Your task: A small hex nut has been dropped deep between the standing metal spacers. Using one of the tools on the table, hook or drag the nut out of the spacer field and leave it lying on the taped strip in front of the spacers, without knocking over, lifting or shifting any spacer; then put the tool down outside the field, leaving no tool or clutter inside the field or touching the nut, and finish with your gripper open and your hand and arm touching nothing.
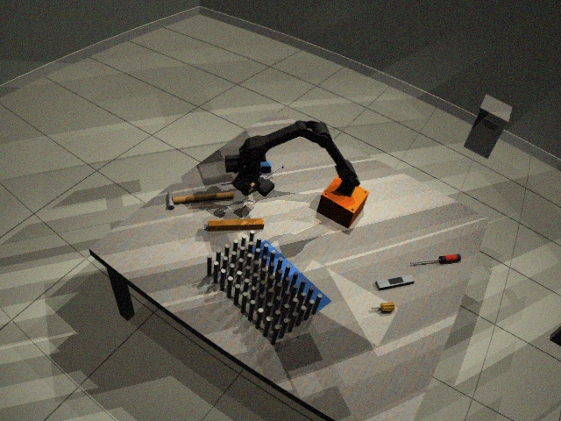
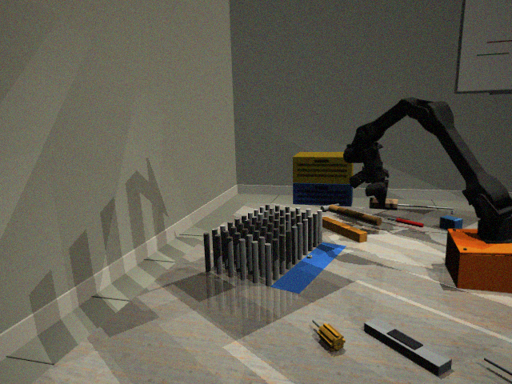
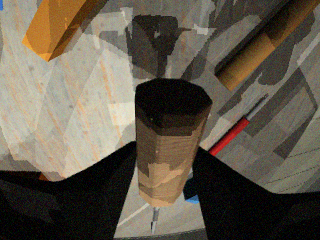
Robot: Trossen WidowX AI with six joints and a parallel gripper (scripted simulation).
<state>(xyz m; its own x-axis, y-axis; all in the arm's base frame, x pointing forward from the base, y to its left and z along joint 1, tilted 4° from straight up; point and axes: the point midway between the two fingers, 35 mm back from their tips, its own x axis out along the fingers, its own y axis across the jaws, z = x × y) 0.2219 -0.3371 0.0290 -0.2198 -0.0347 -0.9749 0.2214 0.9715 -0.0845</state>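
My gripper tip is 100 mm past the wooden-handled tool and 20 mm to the right of it. Also, from my gripper tip: hex nut 250 mm to the left, 250 mm ahead, 100 mm below; orange bar 140 mm ahead, 80 mm below, 10 mm to the left; blue cube 240 mm behind, 80 mm below, 60 mm to the right.
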